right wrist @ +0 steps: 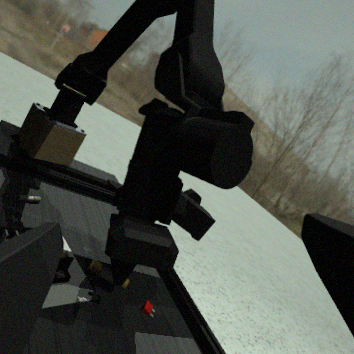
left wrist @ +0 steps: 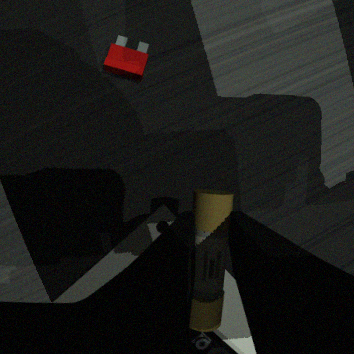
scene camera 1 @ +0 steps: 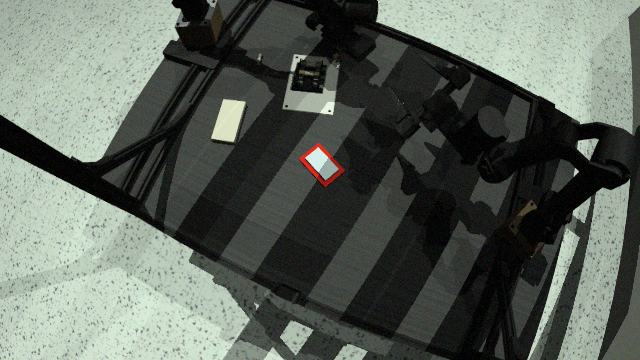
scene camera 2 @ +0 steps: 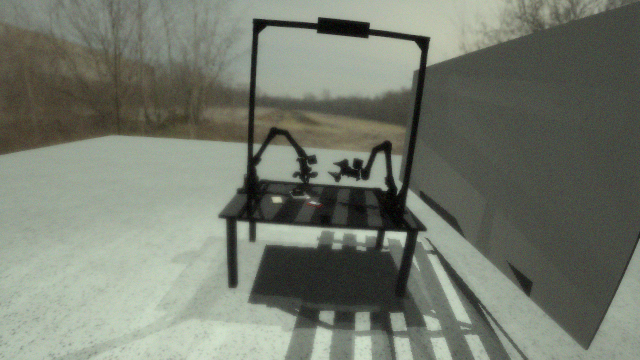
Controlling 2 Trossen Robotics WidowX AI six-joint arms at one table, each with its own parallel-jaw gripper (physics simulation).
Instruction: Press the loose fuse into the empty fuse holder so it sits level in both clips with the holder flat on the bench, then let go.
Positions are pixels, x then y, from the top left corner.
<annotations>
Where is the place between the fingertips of my right gripper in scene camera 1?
403, 70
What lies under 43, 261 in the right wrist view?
My right gripper.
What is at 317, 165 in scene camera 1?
A red-framed card.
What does the cream block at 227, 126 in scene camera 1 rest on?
The table.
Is my right gripper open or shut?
Open.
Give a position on a small red blade fuse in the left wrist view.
121, 60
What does my right gripper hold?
Nothing.
</annotations>
